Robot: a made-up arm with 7 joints.
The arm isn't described. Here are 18 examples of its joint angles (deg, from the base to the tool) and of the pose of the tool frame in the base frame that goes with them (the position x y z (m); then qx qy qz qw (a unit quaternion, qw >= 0)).
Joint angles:
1: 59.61 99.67 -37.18 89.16 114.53 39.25 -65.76
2: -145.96 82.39 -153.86 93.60 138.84 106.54 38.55
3: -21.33 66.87 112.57 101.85 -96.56 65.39 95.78
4: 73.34 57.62 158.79 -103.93 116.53 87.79 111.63
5: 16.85 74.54 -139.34 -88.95 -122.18 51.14 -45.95
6: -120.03 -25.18 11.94 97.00 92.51 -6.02 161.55
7: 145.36 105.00 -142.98 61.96 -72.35 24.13 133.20
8: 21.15 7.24 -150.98 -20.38 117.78 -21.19 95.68
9: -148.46 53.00 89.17 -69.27 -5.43 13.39 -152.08
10: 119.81 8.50 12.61 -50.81 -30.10 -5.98 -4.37
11: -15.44 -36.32 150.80 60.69 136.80 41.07 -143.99
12: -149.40 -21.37 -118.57 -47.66 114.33 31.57 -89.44
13: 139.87 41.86 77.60 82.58 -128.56 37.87 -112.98
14: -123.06 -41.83 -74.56 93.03 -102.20 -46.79 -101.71
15: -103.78 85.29 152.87 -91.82 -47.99 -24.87 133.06
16: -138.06 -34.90 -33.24 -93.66 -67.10 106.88 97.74
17: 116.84 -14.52 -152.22 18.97 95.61 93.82 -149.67
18: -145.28 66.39 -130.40 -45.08 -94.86 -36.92 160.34
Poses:
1: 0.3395 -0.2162 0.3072 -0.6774 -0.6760 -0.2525 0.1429
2: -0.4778 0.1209 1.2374 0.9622 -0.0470 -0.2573 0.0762
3: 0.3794 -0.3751 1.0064 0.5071 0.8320 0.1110 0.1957
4: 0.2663 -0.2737 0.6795 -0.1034 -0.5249 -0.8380 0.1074
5: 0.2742 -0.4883 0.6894 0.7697 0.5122 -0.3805 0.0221
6: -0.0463 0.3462 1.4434 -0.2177 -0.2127 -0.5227 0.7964
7: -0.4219 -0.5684 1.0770 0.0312 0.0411 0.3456 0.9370
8: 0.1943 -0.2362 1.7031 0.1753 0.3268 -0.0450 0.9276
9: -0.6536 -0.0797 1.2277 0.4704 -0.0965 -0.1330 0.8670
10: 0.1217 0.1578 1.6951 -0.3184 0.4862 -0.2606 0.7710
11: -0.6697 -0.3670 1.2230 0.4904 -0.2009 -0.3416 0.7762
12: 0.1656 0.2662 1.6313 -0.3047 0.0919 -0.2839 0.9045
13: -0.7082 0.0730 1.1257 -0.6993 -0.3425 0.3017 0.5501
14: -0.3165 -0.3538 1.2778 -0.5227 -0.0902 0.1711 0.8303
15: -0.3363 0.3786 0.4657 -0.5562 -0.7101 0.1578 0.4019
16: 0.5335 -0.2516 1.0721 -0.0260 -0.4638 0.6370 0.6152
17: 0.2360 0.1830 1.6513 0.2679 -0.3157 0.8003 0.4337
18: -0.5344 0.6529 0.9437 -0.0171 -0.6608 -0.3041 0.6860
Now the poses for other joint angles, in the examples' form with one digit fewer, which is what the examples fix.
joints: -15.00 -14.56 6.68 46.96 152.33 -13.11 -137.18
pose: 0.190 -0.014 1.709 -0.085 0.555 0.565 0.604
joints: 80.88 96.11 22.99 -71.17 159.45 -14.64 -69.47
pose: 0.229 -0.532 1.212 0.181 0.600 -0.654 0.424
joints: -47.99 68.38 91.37 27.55 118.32 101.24 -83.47
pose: 0.575 0.399 1.216 -0.092 0.021 -0.069 0.993
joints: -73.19 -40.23 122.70 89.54 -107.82 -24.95 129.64
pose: 0.298 -0.558 0.980 0.765 0.418 0.348 0.344
